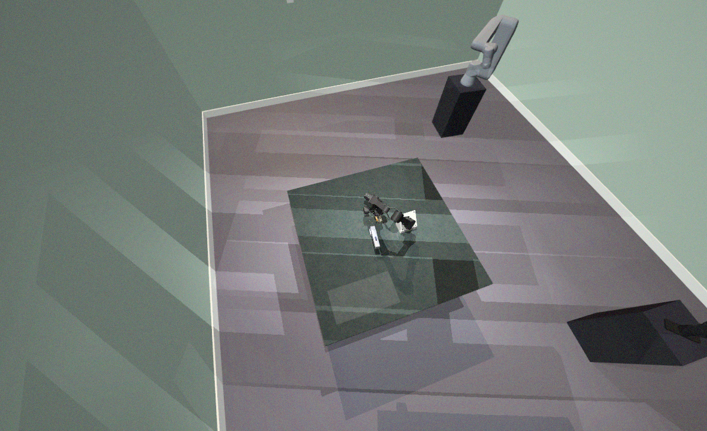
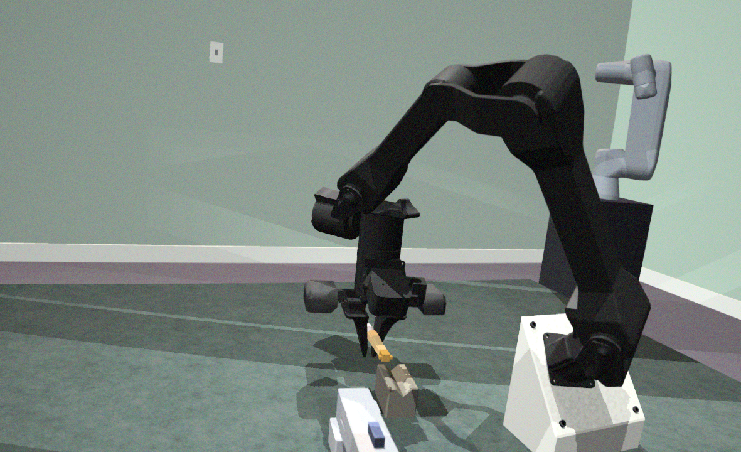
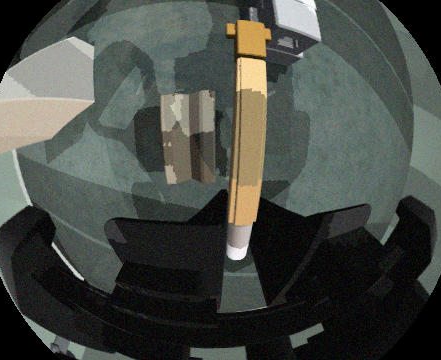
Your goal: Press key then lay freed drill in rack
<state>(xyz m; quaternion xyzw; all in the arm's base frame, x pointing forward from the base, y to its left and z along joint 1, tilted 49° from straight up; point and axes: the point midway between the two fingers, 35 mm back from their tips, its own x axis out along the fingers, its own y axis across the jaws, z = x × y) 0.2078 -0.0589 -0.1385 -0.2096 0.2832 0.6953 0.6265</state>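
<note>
Now: gripper tip 4 cm to the right of the drill and 4 cm below it. From my gripper tip the other things lie so: grey housing (6 cm ahead, 20 cm to the left); blue key (6 cm ahead, 23 cm to the left).
</note>
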